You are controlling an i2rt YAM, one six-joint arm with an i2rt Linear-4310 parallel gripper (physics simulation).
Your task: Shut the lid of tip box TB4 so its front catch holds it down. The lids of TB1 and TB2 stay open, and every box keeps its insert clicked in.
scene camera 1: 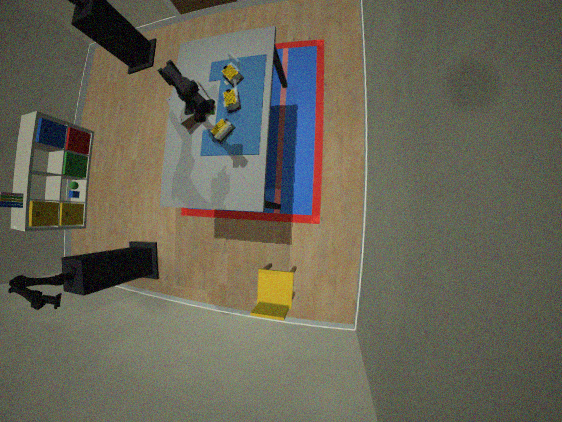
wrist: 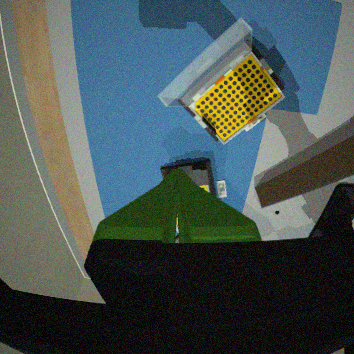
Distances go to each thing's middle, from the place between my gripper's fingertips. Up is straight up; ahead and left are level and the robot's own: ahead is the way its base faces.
Labels:
Now: hand 20 cm above the yellow insert (wrist: 247,89) and 8 cm past it.

